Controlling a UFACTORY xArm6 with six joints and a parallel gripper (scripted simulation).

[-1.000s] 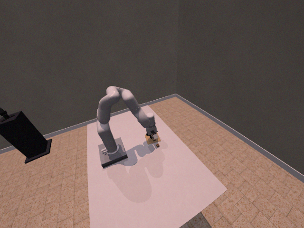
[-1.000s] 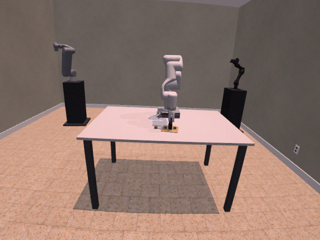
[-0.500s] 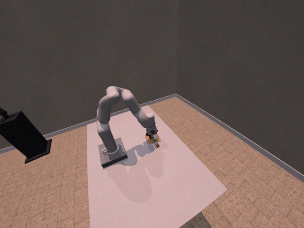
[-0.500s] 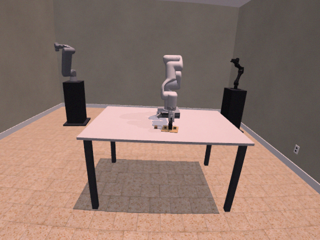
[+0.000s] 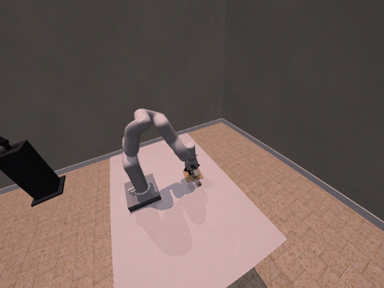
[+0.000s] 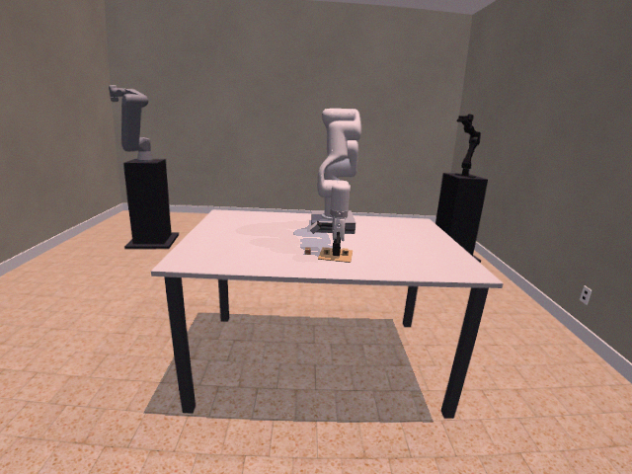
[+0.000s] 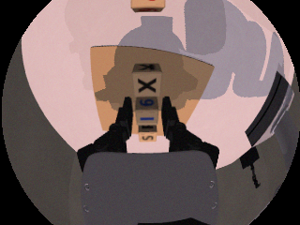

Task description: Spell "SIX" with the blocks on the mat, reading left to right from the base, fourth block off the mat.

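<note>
Now: hand 2 cm above the tan mat.
</note>
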